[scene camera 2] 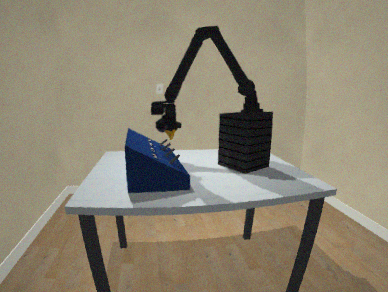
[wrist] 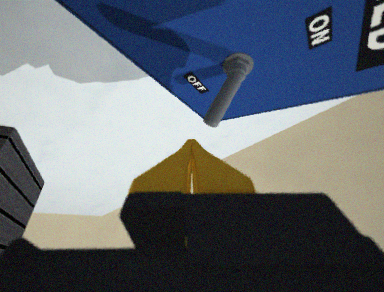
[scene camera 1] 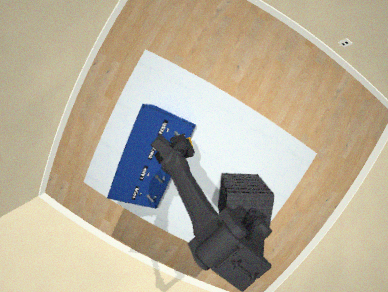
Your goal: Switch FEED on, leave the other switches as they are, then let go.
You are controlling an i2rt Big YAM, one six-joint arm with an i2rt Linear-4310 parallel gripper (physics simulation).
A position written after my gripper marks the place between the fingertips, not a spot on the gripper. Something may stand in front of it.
In view: my gripper (wrist: 191, 145) and a feed lever (wrist: 215, 113).
